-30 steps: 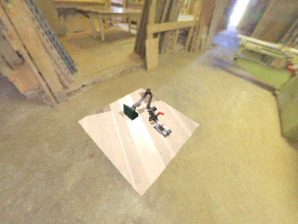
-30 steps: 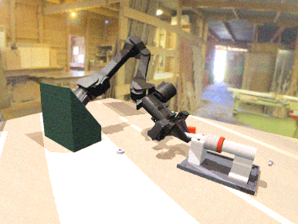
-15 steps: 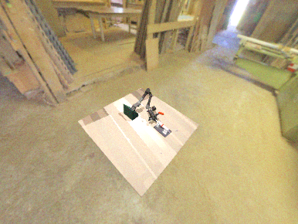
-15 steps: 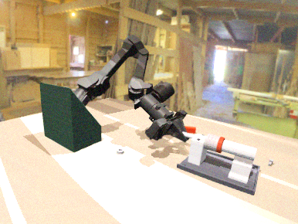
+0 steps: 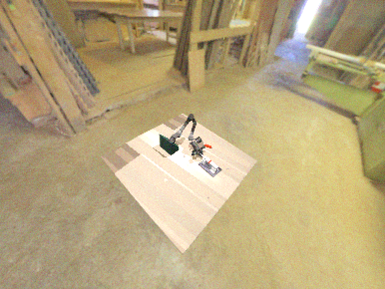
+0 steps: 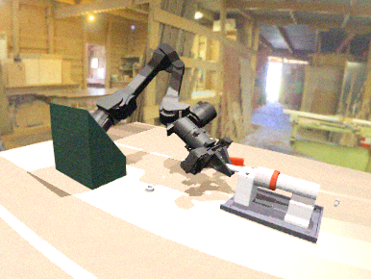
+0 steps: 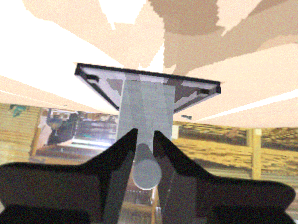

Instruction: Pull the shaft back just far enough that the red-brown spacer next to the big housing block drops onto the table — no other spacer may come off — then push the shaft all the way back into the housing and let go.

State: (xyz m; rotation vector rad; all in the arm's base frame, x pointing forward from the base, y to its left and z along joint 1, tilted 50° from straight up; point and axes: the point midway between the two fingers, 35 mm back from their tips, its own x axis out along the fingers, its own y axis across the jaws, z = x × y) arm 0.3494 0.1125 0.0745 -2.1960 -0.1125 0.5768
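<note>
Now: gripper tip 40 mm short of the thin shaft and 20 mm below it. The rest, counted from my gripper tip: red-brown spacer: 110 mm ahead, 10 mm to the right, 20 mm above.
</note>
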